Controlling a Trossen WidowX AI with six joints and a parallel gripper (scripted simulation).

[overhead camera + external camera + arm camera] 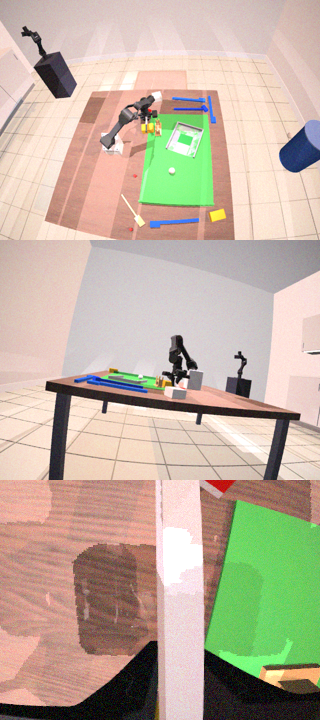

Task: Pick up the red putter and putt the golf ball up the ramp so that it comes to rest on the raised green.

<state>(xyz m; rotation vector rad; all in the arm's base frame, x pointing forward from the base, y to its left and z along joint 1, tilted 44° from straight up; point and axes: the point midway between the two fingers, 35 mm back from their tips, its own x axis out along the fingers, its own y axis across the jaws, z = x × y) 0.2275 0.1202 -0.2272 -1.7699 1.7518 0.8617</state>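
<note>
My gripper tip is 200 mm short of the white golf ball, 430 mm to the left of it and 10 mm below it. From my gripper tip the other things lie so: green mat (250 mm ahead, 300 mm to the right, 20 mm below); then white block (70 mm ahead, 270 mm to the left, 10 mm above).
</note>
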